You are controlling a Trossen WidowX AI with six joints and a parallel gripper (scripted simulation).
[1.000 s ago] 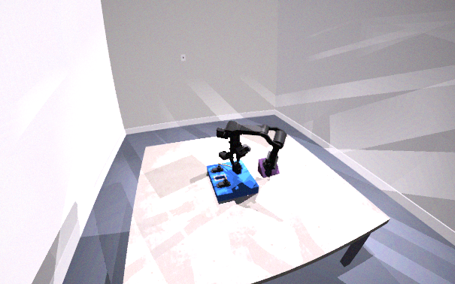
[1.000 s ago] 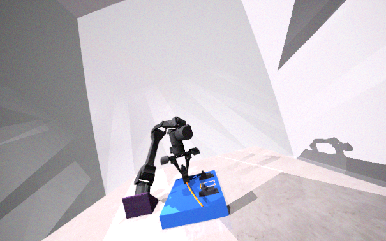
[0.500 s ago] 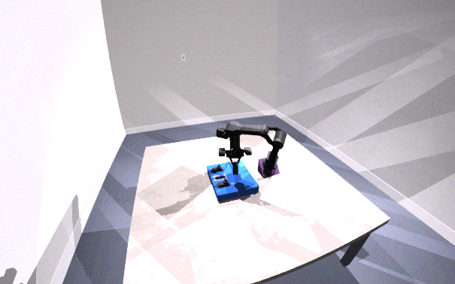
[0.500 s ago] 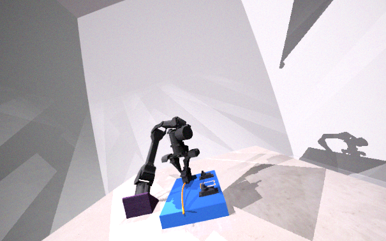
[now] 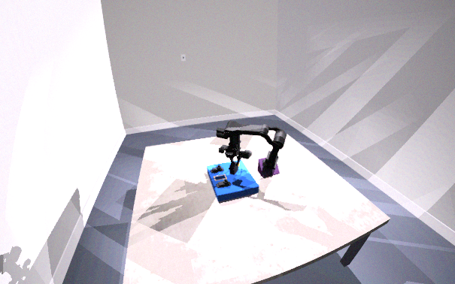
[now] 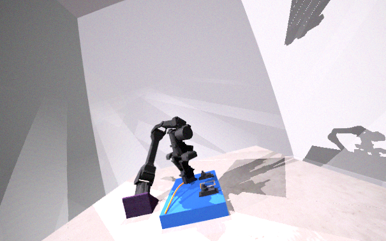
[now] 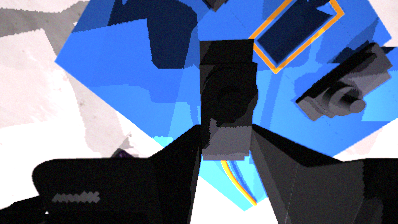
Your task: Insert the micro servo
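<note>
Right now my gripper tip is 1 cm past the blue deck and 10 cm above it.
</note>
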